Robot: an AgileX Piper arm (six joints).
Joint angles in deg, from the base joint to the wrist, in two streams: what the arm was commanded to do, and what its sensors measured. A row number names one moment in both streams.
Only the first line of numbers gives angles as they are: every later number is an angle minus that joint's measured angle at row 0.
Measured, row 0:
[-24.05, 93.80, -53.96, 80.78, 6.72, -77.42]
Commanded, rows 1 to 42:
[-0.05, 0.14, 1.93, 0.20, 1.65, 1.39]
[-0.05, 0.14, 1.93, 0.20, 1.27, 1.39]
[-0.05, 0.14, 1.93, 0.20, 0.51, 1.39]
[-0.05, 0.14, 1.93, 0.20, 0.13, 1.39]
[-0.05, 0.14, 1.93, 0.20, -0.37, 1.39]
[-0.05, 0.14, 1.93, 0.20, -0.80, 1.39]
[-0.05, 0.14, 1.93, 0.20, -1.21, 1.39]
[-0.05, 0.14, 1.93, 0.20, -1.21, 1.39]
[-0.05, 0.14, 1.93, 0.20, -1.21, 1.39]
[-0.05, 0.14, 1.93, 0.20, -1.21, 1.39]
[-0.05, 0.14, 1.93, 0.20, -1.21, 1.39]
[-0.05, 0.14, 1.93, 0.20, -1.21, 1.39]
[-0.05, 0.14, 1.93, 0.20, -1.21, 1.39]
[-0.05, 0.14, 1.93, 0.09, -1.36, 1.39]
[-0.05, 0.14, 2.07, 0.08, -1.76, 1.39]
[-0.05, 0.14, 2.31, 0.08, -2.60, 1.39]
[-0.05, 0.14, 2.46, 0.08, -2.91, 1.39]
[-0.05, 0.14, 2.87, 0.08, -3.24, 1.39]
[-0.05, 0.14, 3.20, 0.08, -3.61, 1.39]
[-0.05, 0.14, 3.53, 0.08, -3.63, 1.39]
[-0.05, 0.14, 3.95, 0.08, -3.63, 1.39]
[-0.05, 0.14, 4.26, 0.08, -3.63, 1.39]
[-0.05, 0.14, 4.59, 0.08, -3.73, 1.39]
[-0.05, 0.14, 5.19, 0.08, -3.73, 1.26]
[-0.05, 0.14, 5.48, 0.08, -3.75, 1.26]
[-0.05, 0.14, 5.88, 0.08, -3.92, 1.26]
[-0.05, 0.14, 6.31, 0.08, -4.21, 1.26]
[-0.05, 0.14, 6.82, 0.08, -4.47, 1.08]
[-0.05, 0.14, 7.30, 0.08, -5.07, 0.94]
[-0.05, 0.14, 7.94, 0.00, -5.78, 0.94]
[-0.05, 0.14, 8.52, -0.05, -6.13, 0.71]
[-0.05, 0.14, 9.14, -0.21, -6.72, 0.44]
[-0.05, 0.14, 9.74, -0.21, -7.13, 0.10]
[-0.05, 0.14, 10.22, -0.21, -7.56, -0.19]
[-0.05, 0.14, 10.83, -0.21, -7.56, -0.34]
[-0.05, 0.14, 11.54, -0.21, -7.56, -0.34]
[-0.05, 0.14, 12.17, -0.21, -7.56, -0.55]
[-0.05, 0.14, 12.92, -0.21, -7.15, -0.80]
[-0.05, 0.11, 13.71, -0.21, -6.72, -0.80]
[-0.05, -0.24, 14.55, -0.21, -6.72, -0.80]
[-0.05, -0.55, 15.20, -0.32, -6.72, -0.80]
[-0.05, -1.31, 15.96, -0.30, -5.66, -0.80]
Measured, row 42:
[0.59, -2.06, 9.61, 0.15, -9.44, -3.02]
